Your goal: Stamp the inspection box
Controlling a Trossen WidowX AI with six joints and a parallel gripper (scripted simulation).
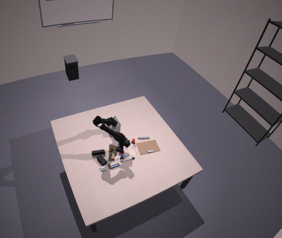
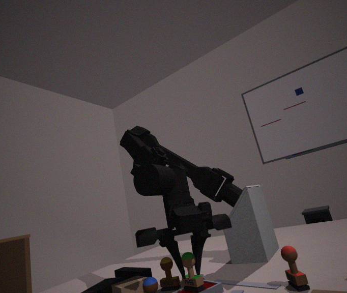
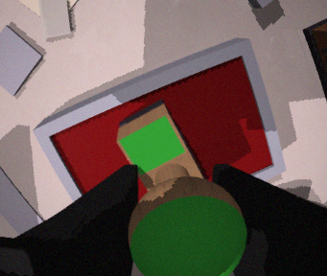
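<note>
Right now the red ink pad is 30 mm below my gripper tip. Round my gripper tip: cream card (100 mm to the left, 60 mm ahead, 40 mm below); then yellow-knobbed stamp (80 mm to the right, 60 mm behind, 20 mm below); then blue-knobbed stamp (80 mm ahead, 40 mm to the right, 20 mm below).
</note>
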